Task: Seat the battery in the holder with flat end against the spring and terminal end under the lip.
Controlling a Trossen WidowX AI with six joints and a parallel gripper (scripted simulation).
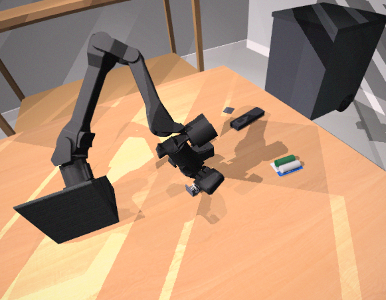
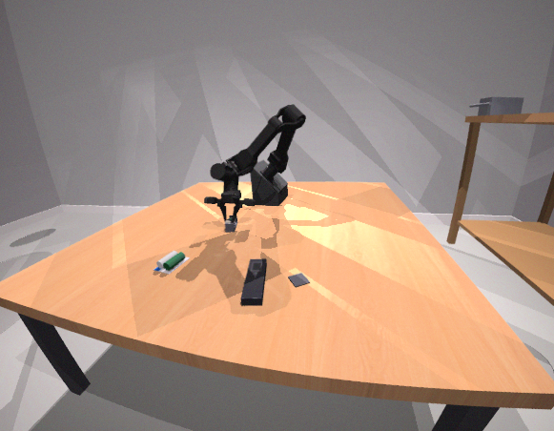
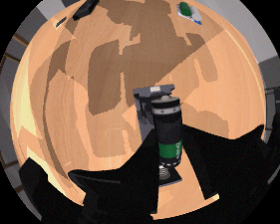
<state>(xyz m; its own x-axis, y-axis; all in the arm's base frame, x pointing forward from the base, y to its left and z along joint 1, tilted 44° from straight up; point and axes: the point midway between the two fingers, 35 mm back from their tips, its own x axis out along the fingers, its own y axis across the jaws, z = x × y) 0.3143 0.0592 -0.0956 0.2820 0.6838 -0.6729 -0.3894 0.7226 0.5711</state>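
My gripper tip is 10 mm below the battery. Also, from my gripper tip: dark square 340 mm to the left, 230 mm ahead, 10 mm below; then blue-white card 280 mm ahead, 30 mm to the right, 10 mm below; then black bar 280 mm ahead, 250 mm to the left.
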